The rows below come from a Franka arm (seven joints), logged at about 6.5 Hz.
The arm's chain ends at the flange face. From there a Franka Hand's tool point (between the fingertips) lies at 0.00 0.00 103.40 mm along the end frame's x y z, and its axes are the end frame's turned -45 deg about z.
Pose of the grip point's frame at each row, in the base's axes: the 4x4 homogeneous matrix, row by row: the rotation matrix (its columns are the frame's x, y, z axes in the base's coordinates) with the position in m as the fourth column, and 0 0 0 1 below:
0.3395, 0.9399, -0.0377, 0.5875; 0.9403, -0.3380, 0.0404, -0.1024; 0.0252, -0.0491, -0.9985, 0.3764; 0, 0, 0, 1
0.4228, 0.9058, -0.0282, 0.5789; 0.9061, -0.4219, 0.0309, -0.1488; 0.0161, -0.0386, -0.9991, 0.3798; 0, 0, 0, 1
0.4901, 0.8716, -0.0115, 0.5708; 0.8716, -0.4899, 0.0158, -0.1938; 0.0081, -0.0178, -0.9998, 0.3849; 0, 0, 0, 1
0.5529, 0.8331, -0.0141, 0.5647; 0.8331, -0.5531, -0.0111, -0.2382; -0.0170, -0.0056, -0.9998, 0.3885; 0, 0, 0, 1
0.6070, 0.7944, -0.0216, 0.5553; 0.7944, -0.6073, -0.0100, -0.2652; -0.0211, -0.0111, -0.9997, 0.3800; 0, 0, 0, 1
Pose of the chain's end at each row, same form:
0.9047, 0.4245, -0.0377, 0.5914; 0.4259, -0.9039, 0.0404, -0.1066; -0.0169, -0.0525, -0.9985, 0.4796; 0, 0, 0, 1
0.9395, 0.3415, -0.0282, 0.5818; 0.3424, -0.9390, 0.0309, -0.1520; -0.0159, -0.0387, -0.9991, 0.4831; 0, 0, 0, 1
0.9629, 0.2698, -0.0115, 0.5720; 0.2699, -0.9627, 0.0158, -0.1954; -0.0069, -0.0183, -0.9998, 0.4883; 0, 0, 0, 1
0.9800, 0.1981, -0.0141, 0.5662; 0.1980, -0.9802, -0.0111, -0.2371; -0.0160, 0.0081, -0.9998, 0.4919; 0, 0, 0, 1
0.9909, 0.1325, -0.0216, 0.5575; 0.1323, -0.9912, -0.0100, -0.2642; -0.0228, 0.0071, -0.9997, 0.4834; 0, 0, 0, 1

